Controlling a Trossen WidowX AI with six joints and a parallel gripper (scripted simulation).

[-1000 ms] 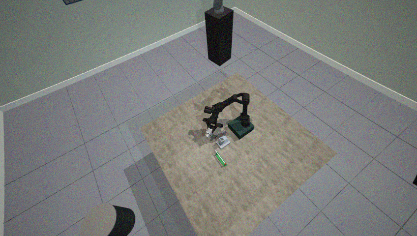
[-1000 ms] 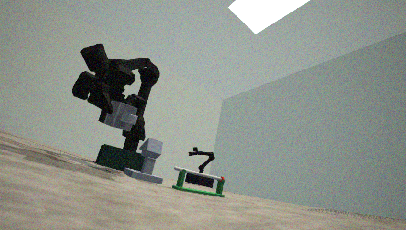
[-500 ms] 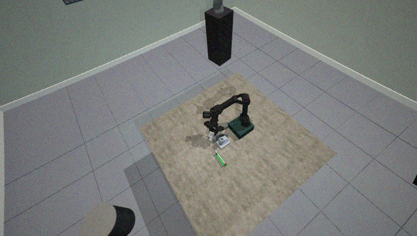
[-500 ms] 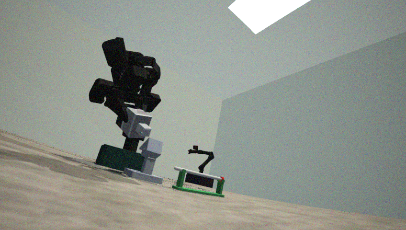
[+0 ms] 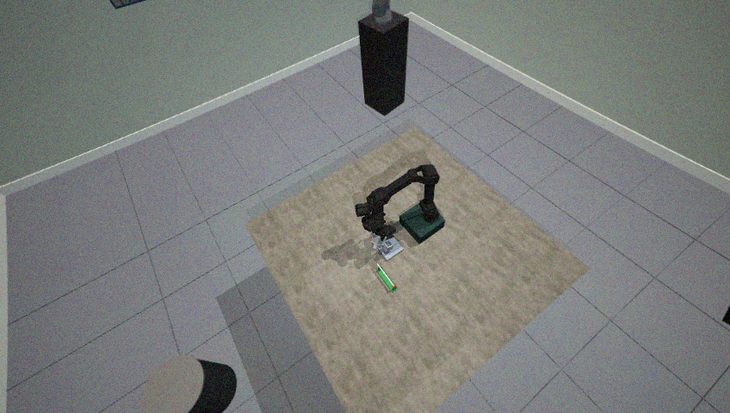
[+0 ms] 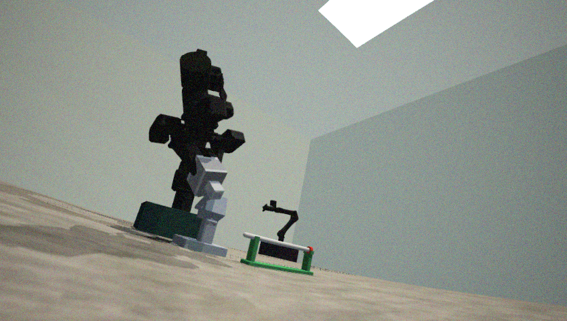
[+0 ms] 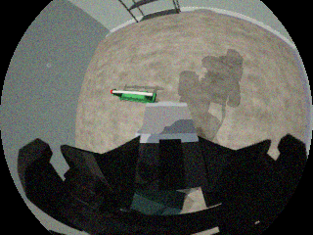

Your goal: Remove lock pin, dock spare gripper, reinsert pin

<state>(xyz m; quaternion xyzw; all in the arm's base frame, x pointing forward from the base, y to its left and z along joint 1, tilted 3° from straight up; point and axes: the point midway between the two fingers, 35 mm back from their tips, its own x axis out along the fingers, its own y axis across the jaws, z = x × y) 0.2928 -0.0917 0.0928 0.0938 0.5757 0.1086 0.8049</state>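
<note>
The rack is 90 mm ahead of my gripper tip, 140 mm to the left of it and 110 mm below it. The rest, counted from my gripper tip: socket: 30 mm behind, 50 mm to the left, 80 mm below; spare gripper: right at my gripper tip.
</note>
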